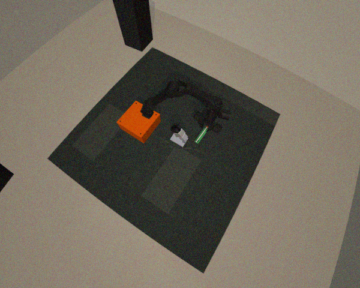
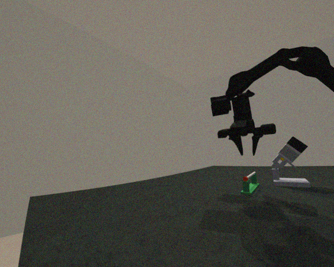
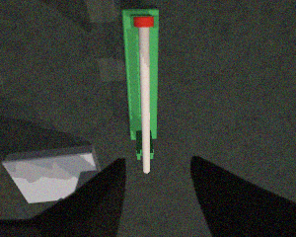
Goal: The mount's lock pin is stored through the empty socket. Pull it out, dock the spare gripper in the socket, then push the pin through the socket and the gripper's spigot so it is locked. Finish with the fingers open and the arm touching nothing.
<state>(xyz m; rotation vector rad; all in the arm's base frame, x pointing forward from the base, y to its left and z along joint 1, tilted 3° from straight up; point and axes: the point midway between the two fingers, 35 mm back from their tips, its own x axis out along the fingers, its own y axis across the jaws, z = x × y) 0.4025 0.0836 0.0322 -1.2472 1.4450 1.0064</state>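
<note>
My gripper tip is 10 mm to the right of the green stand and 90 mm above it. Round my gripper tip: grey mount 120 mm behind, 100 mm to the right, 60 mm below; then spare gripper 140 mm behind, 100 mm to the right.
</note>
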